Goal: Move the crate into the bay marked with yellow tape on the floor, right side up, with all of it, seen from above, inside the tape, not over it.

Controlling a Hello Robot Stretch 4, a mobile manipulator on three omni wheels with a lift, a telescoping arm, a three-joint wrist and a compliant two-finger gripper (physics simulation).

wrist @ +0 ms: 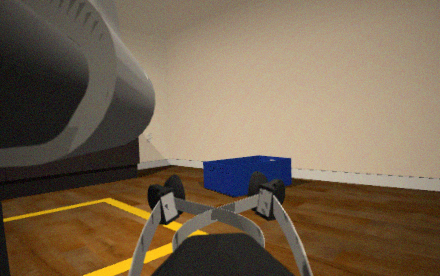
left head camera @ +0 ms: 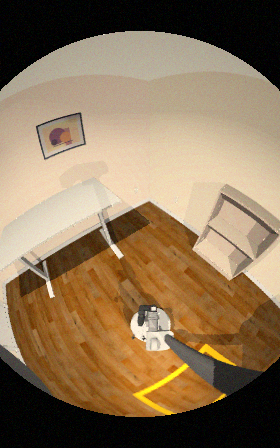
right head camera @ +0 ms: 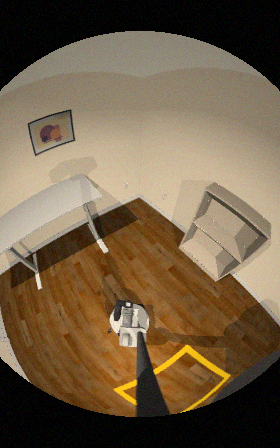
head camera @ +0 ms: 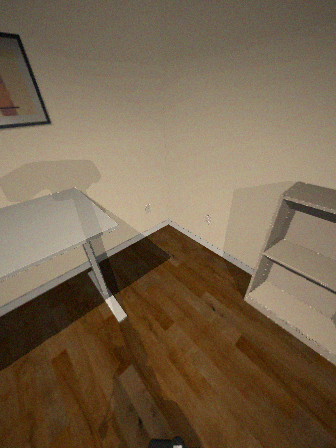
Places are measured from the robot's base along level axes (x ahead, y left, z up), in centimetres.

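Pixels of known places: gripper, fingertip midpoint: (wrist: 216, 189) (left head camera: 137, 340) (right head camera: 113, 334).
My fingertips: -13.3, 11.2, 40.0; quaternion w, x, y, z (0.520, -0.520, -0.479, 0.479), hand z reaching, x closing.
Behind a point stands the place of what it marks, as x, y, z.
The blue crate (wrist: 240, 176) @[-176.9, 42.0, 11.2] stands on the wood floor beyond the fingers in the wrist view, near a wall and outside the yellow tape. Its top shows at a very shallow angle, so whether it is right side up is hard to tell. The crate does not show in the head views. The yellow tape bay (left head camera: 161, 381) @[-85.2, -15.6, -2.7] (right head camera: 208, 362) @[-77.1, -98.9, -2.7] (wrist: 127, 207) @[-163.8, -34.6, -2.7] lies on the floor, left of the crate in the wrist view and partly hidden by the arm in the left and right head views. My gripper (wrist: 216, 189) @[-13.3, 11.2, 40.0] is open and empty, its fingertips spread apart and clear of the crate.
A white table (head camera: 45, 230) @[94.5, 69.5, 92.3] (left head camera: 60, 215) @[77.6, 83.2, 92.2] (right head camera: 50, 202) @[88.5, 84.8, 92.3] stands along the left wall. A beige shelf unit (head camera: 312, 192) @[104.7, -85.5, 103.2] (left head camera: 250, 201) @[88.6, -103.1, 103.2] (right head camera: 240, 204) @[83.8, -102.0, 103.2] stands against the right wall. A large dark part of the robot fills the left of the wrist view.
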